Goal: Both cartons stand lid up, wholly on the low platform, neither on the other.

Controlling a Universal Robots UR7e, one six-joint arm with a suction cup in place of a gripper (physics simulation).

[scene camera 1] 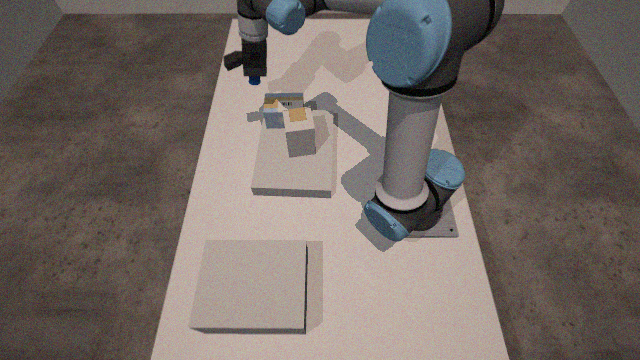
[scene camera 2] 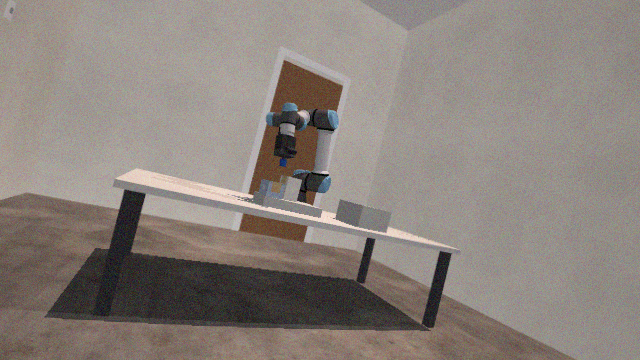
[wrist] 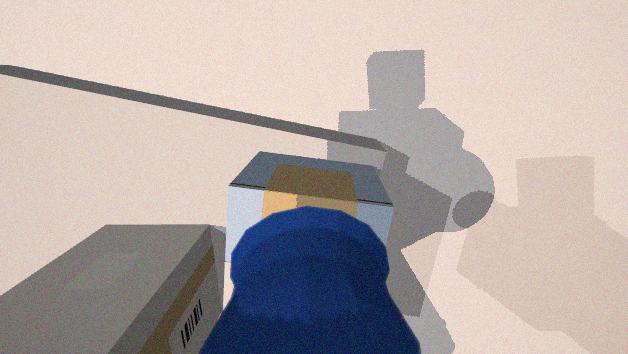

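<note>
The low platform is a thin grey slab on the table. A blue-grey carton with tan tape stands on it near the far left corner; its tape shows on top and down one side. A taller white-grey carton stands close beside it, upright, with a tan patch on top and a barcode on one side. Neither rests on the other. My suction cup hangs above the blue-grey carton, open and empty. In the wrist view it hides part of that carton.
A larger, higher grey block stands nearer scene camera 1. The arm's base plate is at the table's right side. Shadows of the arm cross the table and part of the platform.
</note>
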